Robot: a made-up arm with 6 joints.
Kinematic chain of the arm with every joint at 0, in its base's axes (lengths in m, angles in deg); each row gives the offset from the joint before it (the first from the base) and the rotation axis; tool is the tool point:
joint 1: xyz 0 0 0.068 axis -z
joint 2: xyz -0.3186 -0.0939 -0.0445 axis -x
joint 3: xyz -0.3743 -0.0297 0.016 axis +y
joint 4: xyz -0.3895 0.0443 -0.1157 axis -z
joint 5: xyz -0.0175 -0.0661 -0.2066 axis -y
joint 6: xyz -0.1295 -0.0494 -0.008 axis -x
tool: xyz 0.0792 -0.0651 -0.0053
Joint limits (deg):
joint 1: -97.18..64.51
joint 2: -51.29..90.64
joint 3: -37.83..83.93
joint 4: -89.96..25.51
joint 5: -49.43..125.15
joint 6: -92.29..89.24
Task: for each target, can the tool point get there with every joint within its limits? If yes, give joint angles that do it. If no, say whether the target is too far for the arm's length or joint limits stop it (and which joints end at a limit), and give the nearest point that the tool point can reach.
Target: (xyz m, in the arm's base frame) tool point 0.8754 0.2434 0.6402
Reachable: no: joint limits stop it (at a limit: joint 1, joint 2, joint 3) | nearest point 0.6387 -0.5984 0.1413 | short by 1.007 m
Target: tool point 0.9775 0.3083 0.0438
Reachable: no: joint limits stop it (at a limit: joint 1, joint 2, joint 3, joint 4) | nearest point 0.6224 -0.5634 0.0322 | short by 0.941 m
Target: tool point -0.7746 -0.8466 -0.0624
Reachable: yes | joints -39.69 -24.83 45.25 -76.30 79.53 65.84
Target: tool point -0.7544 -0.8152 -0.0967
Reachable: yes | joints -27.44 33.89 5.21 -39.35 -35.24 0.31
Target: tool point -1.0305 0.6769 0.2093
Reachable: yes | joints 41.64 32.53 51.97 -20.01 -7.99 -26.41
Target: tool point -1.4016 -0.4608 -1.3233
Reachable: no: too far | nearest point -0.9705 -0.3191 -0.5266 | short by 0.917 m
